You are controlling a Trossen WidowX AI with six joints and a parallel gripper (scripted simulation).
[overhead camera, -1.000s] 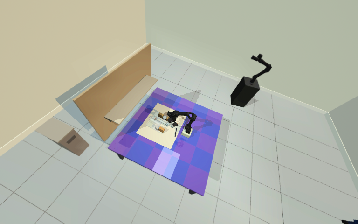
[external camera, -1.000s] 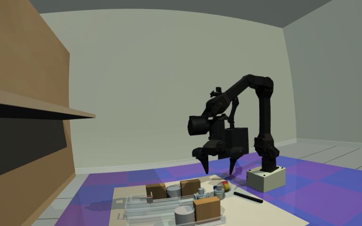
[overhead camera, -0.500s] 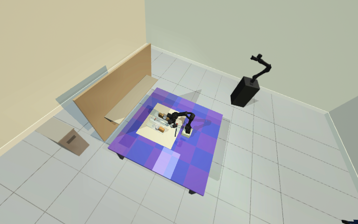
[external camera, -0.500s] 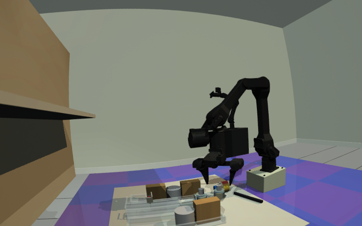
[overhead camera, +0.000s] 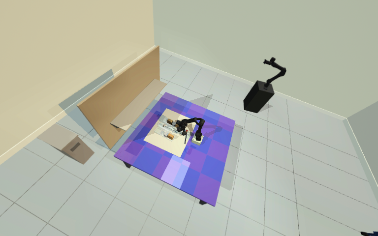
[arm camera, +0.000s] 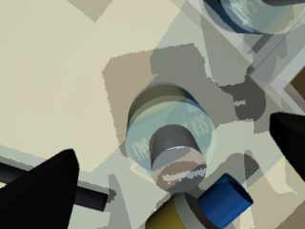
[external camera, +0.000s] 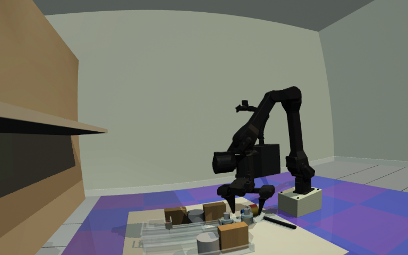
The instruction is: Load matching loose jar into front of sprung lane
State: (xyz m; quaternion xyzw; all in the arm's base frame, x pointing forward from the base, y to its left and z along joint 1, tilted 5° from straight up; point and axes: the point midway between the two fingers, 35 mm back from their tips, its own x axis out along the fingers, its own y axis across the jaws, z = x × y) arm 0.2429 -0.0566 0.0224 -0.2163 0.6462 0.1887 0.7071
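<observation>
Now: gripper tip 8 cm to the right of the black rod, 8 cm past it and 3 cm above it. Also, from my gripper tip: wooden shelf wall (68 cm ahead, 36 cm above, 13 cm to the right); then clear lane rack (23 cm ahead, 2 cm to the right, 2 cm below).
</observation>
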